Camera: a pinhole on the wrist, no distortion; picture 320 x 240 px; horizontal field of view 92.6 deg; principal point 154.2 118.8 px. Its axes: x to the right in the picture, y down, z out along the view. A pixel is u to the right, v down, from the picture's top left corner.
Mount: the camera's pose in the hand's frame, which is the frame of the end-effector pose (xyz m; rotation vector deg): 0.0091 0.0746 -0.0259 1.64 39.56 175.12
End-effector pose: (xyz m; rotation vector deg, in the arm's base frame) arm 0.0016 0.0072 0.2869 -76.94 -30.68 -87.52
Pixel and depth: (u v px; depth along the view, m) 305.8 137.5 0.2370
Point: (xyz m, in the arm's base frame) 0.2092 0.1980 0.1009
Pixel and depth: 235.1 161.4 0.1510
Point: 0.1458 0.0987 0.2340
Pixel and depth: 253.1 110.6 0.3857
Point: 0.3571 0.2515 0.0934
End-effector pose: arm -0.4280 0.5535 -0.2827 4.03 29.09 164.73
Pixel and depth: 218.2 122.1 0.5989
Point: -0.2266 0.3804 0.3187
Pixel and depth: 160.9 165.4 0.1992
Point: -0.4385 0.5177 -0.0772
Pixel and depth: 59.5 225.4 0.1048
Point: -0.5044 0.5550 -0.1708
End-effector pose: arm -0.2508 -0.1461 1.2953 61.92 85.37 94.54
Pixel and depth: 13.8 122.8 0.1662
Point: -0.2055 0.0359 1.4596
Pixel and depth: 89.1 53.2 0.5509
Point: -0.0073 0.1722 1.8530
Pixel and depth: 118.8 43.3 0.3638
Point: -0.0733 -0.0100 1.7004
